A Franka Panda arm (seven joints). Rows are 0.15 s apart.
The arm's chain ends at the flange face. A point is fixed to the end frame.
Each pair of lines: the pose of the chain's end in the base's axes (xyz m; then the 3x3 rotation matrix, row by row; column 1 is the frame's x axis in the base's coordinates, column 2 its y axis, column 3 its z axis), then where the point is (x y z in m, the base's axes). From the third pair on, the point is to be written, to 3 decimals.
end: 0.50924 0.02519 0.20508; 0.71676 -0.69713 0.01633; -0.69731 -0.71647 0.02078; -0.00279 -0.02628 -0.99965
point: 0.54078 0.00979 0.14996
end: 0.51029 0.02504 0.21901; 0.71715 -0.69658 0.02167; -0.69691 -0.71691 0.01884; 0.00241 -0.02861 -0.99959
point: 0.54213 0.00955 0.16409
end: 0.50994 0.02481 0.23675; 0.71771 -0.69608 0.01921; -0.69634 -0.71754 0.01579; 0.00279 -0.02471 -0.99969
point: 0.542 0.009 0.182
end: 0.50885 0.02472 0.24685; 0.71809 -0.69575 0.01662; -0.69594 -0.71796 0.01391; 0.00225 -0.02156 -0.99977
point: 0.540 0.009 0.192
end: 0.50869 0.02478 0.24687; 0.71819 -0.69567 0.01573; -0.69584 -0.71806 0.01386; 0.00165 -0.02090 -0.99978
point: 0.540 0.009 0.192
